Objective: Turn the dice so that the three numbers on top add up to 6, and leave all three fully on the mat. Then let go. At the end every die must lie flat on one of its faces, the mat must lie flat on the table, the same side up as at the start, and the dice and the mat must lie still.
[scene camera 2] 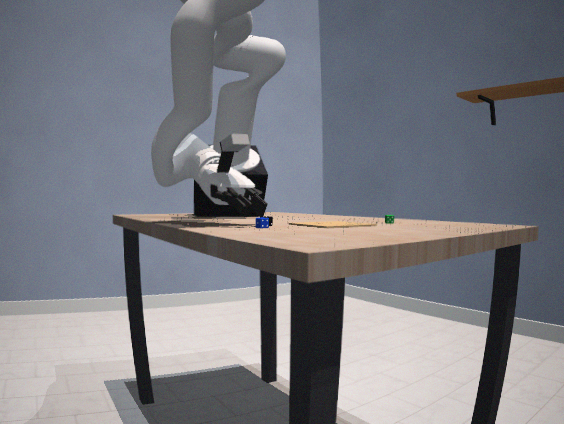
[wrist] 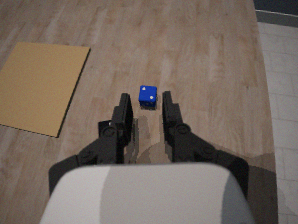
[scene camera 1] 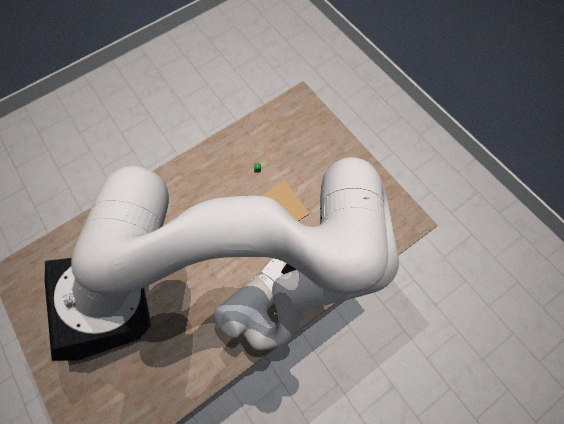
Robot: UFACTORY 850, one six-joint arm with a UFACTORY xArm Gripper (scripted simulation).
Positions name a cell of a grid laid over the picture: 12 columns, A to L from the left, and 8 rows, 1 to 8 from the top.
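The wrist camera shows the gripper (wrist: F4), while scene camera 1 shows a tan mat (scene camera 1: G4).
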